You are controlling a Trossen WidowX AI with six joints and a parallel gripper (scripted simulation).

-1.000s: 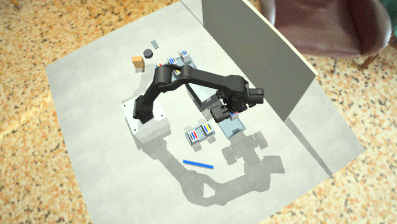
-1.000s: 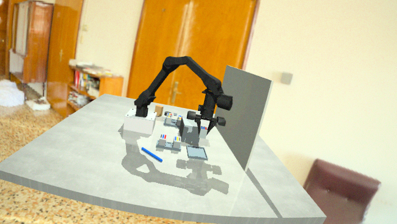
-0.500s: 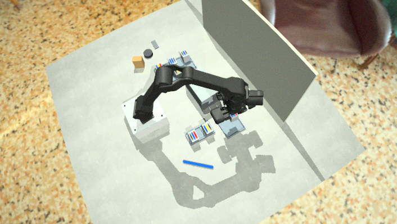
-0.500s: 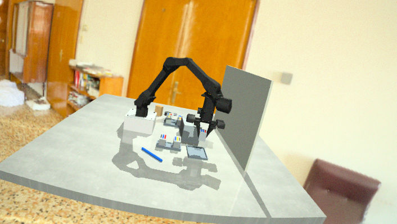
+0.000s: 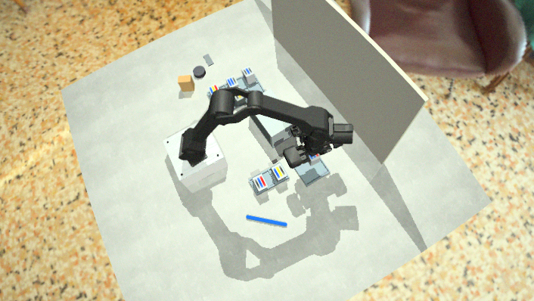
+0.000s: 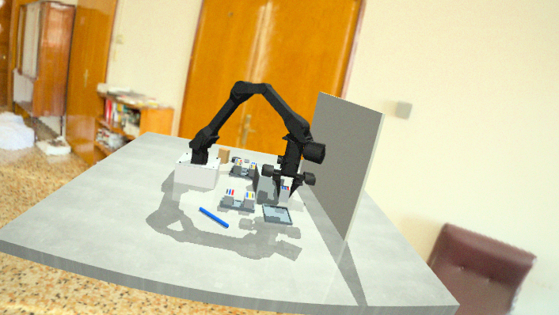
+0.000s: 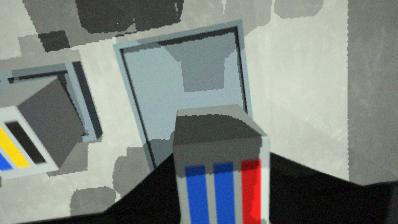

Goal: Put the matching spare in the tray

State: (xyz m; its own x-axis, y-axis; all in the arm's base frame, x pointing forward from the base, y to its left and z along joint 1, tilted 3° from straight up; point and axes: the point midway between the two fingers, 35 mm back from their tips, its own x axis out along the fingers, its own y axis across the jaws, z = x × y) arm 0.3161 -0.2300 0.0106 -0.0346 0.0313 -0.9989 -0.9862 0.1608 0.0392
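My gripper tip is 70 mm above the grey tray, 10 mm to the right of it and 10 mm past it. Also, from my gripper tip: tall wall panel 220 mm ahead, 200 mm to the left, 150 mm above; blue pen 240 mm behind, 80 mm to the right, 70 mm below; mounted unit 220 mm to the left, 30 mm below, 20 mm behind.
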